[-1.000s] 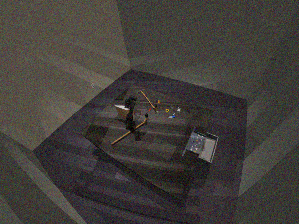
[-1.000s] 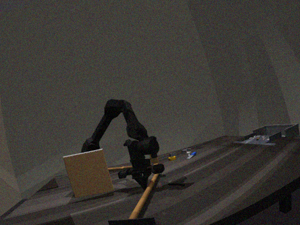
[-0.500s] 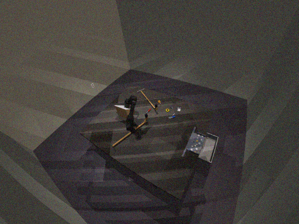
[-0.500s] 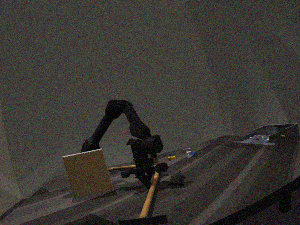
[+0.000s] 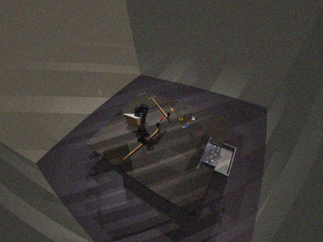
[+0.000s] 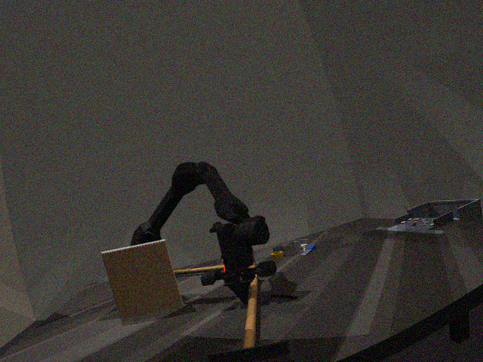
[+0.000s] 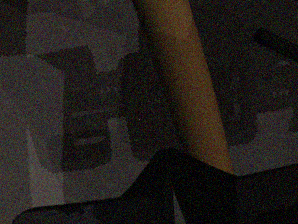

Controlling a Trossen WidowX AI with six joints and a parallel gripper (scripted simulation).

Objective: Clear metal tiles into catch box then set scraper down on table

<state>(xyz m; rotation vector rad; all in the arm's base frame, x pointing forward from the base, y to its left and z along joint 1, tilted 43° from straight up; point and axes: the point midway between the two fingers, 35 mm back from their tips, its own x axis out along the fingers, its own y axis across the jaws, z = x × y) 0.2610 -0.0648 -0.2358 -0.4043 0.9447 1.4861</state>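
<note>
Right now the long scraper is 20 mm ahead of my gripper tip, 30 mm to the right of it and 50 mm above it. The rest, counted from my gripper tip: red-handled tool: 50 mm behind, 410 mm to the left; then blue piece: 300 mm ahead, 510 mm to the left; then yellow ring: 170 mm ahead, 580 mm to the left.
</note>
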